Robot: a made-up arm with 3 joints. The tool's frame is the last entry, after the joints. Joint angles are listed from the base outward. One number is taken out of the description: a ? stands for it. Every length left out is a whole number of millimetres.
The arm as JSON. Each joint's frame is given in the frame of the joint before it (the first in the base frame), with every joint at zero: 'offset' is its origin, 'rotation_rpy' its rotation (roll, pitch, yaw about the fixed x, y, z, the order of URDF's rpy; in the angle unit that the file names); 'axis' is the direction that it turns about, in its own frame. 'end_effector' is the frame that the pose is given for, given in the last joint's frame.
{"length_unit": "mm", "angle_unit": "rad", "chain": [
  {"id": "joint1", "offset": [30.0, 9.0, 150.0], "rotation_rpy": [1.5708, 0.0, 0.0], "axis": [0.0, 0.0, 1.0]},
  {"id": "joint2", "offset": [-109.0, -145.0, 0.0], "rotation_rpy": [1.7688, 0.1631, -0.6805], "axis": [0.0, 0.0, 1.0]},
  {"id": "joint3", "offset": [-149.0, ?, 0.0], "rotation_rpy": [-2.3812, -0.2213, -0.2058], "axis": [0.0, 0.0, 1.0]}
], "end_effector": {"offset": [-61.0, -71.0, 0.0], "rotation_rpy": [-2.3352, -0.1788, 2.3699]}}
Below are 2 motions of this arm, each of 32 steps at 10 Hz.
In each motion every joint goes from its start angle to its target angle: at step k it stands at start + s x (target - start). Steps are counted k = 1, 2, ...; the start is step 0. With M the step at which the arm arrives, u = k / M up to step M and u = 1 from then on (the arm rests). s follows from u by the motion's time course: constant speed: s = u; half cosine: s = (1 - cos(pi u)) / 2; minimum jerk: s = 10 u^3 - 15 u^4 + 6 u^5.
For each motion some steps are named. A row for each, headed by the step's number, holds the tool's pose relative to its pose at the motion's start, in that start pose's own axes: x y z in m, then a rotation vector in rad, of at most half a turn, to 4 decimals.
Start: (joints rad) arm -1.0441 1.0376 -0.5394
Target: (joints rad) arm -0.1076 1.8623 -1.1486
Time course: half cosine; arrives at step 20
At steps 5, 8, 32:
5: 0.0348 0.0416 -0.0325 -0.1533 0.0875 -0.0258
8: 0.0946 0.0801 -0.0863 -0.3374 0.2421 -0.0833
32: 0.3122 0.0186 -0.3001 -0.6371 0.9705 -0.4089

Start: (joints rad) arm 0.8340 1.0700 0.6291
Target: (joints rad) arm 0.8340 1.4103 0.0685
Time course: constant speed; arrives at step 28
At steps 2, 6, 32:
2: -0.0022 0.0027 -0.0023 -0.0180 0.0291 0.0490
6: -0.0069 0.0084 -0.0074 -0.0557 0.0876 0.1461
32: -0.0427 0.0442 -0.0471 -0.3054 0.4195 0.6550

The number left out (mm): -310.0
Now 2 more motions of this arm.
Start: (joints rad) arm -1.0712 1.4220 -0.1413
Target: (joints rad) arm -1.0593 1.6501 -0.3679
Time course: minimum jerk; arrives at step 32
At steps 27, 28, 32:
27: 0.0052 0.0600 -0.0487 -0.2215 0.2227 0.2524
28: 0.0052 0.0608 -0.0495 -0.2247 0.2260 0.2558
32: 0.0052 0.0618 -0.0505 -0.2284 0.2299 0.2597

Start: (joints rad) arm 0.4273 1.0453 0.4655
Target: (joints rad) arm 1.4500 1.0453 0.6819
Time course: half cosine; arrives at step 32
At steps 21, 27, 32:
21: -0.0014 0.0798 -0.1356 -0.3293 -0.6834 -0.4453
27: 0.0178 0.0913 -0.1765 -0.4205 -0.8820 -0.5572
32: 0.0247 0.0934 -0.1879 -0.4469 -0.9397 -0.5883

